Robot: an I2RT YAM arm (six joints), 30 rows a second.
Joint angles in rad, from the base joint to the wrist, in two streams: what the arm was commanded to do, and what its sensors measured. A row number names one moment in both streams.
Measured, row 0: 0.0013, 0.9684, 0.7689, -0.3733, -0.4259, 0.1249
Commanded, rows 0 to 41: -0.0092, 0.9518, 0.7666, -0.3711, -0.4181, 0.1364; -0.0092, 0.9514, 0.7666, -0.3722, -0.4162, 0.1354; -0.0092, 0.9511, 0.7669, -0.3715, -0.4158, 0.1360; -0.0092, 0.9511, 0.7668, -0.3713, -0.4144, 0.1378; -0.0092, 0.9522, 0.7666, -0.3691, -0.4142, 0.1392; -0.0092, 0.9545, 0.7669, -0.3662, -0.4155, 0.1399; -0.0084, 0.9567, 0.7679, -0.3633, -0.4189, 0.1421; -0.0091, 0.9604, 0.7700, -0.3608, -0.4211, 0.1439; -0.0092, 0.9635, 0.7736, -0.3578, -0.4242, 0.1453; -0.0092, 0.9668, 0.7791, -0.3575, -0.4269, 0.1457; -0.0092, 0.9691, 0.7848, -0.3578, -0.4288, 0.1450; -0.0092, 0.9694, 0.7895, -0.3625, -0.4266, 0.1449; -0.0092, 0.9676, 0.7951, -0.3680, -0.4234, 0.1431; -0.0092, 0.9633, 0.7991, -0.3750, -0.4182, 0.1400; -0.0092, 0.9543, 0.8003, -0.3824, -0.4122, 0.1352; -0.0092, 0.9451, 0.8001, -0.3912, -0.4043, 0.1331; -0.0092, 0.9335, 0.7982, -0.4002, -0.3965, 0.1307; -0.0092, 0.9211, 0.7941, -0.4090, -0.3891, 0.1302; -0.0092, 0.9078, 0.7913, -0.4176, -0.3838, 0.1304; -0.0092, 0.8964, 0.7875, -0.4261, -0.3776, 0.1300; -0.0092, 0.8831, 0.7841, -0.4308, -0.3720, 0.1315; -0.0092, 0.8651, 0.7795, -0.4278, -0.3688, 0.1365; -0.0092, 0.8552, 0.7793, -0.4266, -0.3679, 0.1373; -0.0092, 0.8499, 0.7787, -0.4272, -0.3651, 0.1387; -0.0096, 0.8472, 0.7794, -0.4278, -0.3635, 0.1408; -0.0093, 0.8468, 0.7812, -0.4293, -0.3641, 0.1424; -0.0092, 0.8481, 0.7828, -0.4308, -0.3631, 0.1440; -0.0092, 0.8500, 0.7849, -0.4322, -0.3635, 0.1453; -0.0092, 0.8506, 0.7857, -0.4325, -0.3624, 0.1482; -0.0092, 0.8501, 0.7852, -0.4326, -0.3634, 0.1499; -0.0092, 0.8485, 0.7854, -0.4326, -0.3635, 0.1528; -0.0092, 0.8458, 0.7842, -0.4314, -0.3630, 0.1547; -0.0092, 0.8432, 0.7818, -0.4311, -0.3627, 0.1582; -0.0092, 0.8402, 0.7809, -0.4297, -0.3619, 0.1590; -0.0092, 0.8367, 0.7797, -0.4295, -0.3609, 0.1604; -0.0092, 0.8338, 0.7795, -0.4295, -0.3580, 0.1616; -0.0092, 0.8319, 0.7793, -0.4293, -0.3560, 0.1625; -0.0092, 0.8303, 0.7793, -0.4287, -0.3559, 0.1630; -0.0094, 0.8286, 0.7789, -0.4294, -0.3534, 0.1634; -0.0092, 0.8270, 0.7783, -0.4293, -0.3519, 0.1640; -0.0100, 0.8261, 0.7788, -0.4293, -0.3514, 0.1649; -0.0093, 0.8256, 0.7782, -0.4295, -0.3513, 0.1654
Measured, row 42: 0.0013, 0.8421, 0.7692, -0.4259, -0.3645, 0.1547
